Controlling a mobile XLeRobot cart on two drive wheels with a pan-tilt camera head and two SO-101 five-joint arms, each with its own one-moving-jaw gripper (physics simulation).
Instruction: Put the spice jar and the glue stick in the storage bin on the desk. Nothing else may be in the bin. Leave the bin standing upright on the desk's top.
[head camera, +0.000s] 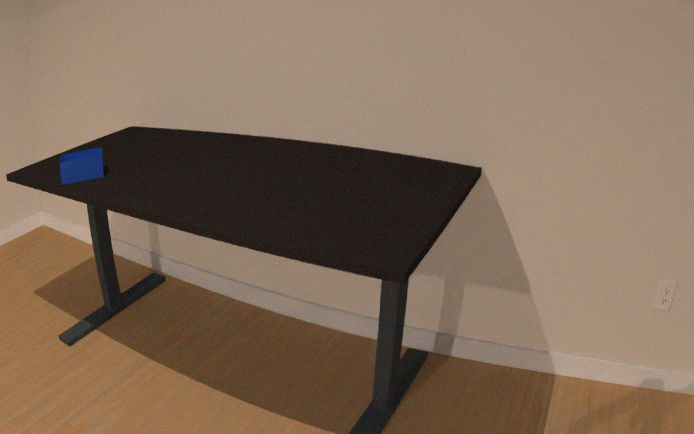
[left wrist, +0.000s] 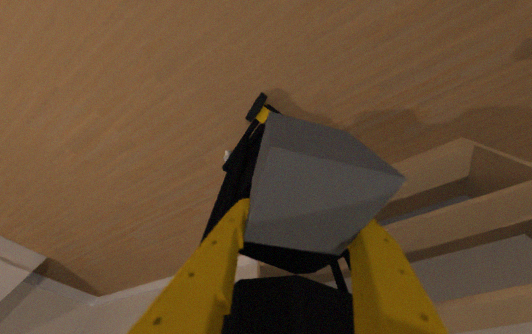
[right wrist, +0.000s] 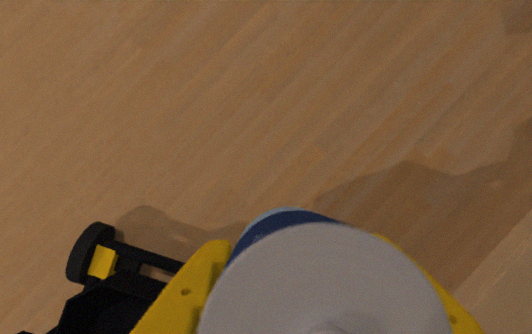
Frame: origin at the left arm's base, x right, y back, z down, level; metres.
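Seen in the pictures: left hand, its tool point: (left wrist: 250, 208); right hand, its tool point: (right wrist: 229, 262).
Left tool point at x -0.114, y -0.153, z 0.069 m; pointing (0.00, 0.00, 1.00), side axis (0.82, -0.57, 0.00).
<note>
Offsets run from my left tool point to a thing's top centre. "pt": to the spot under its first point. Level surfaces: height alone.
The blue storage bin @(dz -0.089, dx -0.555, dy -1.384 m) (head camera: 82, 167) stands upright near the left end of the dark desk @(dz -0.014 m) (head camera: 286, 194) in the head view; its inside is mostly hidden. My left gripper (left wrist: 307, 212) is shut on a grey, box-shaped thing @(dz -0.016, dx +0.010, dy -0.024 m) (left wrist: 320, 185), seemingly the spice jar, with a yellow jaw on each side. My right gripper (right wrist: 305, 240) is shut on a round thing with a pale grey end and blue side @(pt dz -0.058, dx +0.327, dy -0.150 m) (right wrist: 325, 280), seemingly the glue stick; its end hides much of the jaws. Both grippers are over the floor, away from the bin, and do not show in the head view.
Dark desk legs @(pt dz +0.376, dx +0.438, dy -1.156 m) (head camera: 392, 337) stand on the wooden floor @(dz +0.706 m) (head camera: 204, 378) (left wrist: 125, 75) (right wrist: 150, 100). A wall runs behind the desk. A pale wooden shelf unit (left wrist: 465, 216) is at the right in the left wrist view. Black and yellow cart parts (right wrist: 102, 261) show at lower left in the right wrist view.
</note>
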